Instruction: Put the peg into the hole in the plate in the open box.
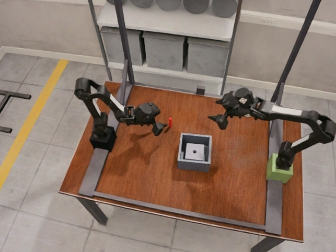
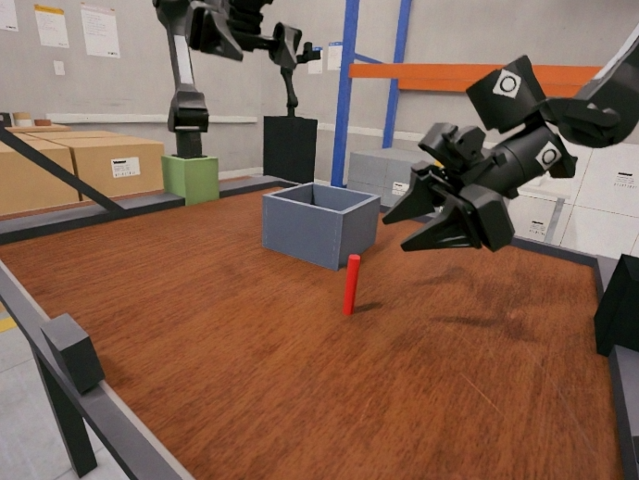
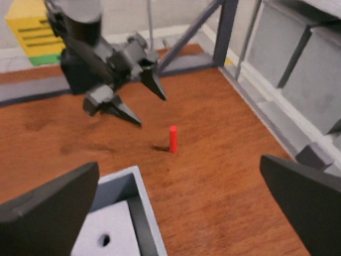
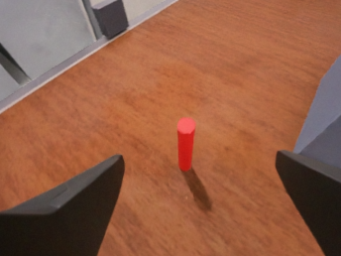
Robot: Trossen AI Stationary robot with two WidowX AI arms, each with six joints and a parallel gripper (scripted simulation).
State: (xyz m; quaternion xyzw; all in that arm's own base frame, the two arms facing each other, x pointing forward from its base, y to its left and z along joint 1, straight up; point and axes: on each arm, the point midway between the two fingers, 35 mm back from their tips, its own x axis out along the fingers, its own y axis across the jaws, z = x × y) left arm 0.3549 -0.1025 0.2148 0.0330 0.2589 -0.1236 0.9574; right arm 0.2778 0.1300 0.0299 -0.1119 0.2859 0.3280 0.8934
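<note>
The red peg is 5 cm behind my right hand, 5 cm to the left of it and 9 cm below it. Round my right hand: plate 11 cm ahead, 21 cm to the left, 9 cm below; then grey box 11 cm ahead, 21 cm to the left, 11 cm below.
</note>
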